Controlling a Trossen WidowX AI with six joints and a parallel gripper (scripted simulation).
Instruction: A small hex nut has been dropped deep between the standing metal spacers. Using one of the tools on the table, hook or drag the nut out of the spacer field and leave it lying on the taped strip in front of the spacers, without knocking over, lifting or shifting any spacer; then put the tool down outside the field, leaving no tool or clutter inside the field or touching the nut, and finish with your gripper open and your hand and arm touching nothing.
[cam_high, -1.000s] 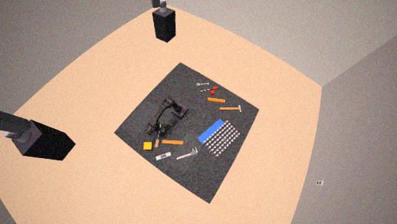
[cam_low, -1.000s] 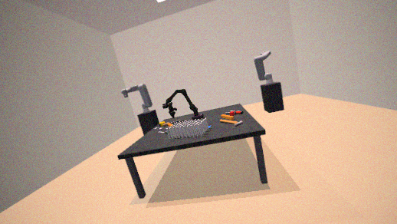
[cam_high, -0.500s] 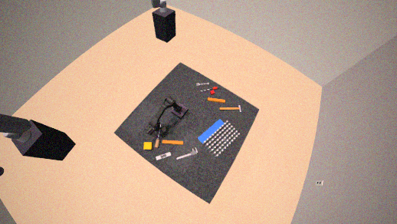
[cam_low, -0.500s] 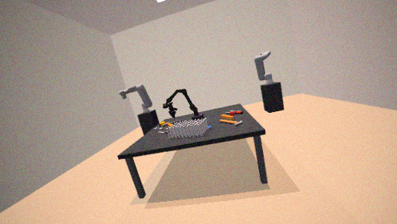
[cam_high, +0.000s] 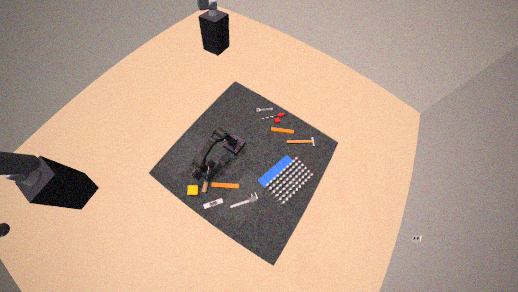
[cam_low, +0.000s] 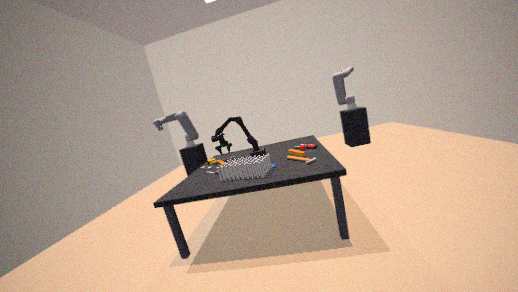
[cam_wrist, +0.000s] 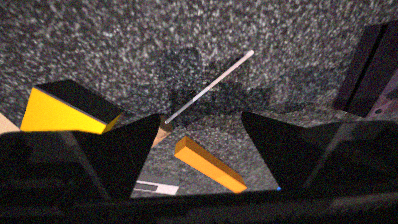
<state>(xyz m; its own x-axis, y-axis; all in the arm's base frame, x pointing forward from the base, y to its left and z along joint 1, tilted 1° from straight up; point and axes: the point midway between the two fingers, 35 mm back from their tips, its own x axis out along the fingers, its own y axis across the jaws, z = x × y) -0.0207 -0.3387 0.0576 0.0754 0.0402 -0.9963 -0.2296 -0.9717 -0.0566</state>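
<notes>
The hook tool lies 1 cm to the right of my gripper tip and 6 cm below it. Also, from my gripper tip: blue taped strip (47 cm ahead, 35 cm to the left, 8 cm below).
</notes>
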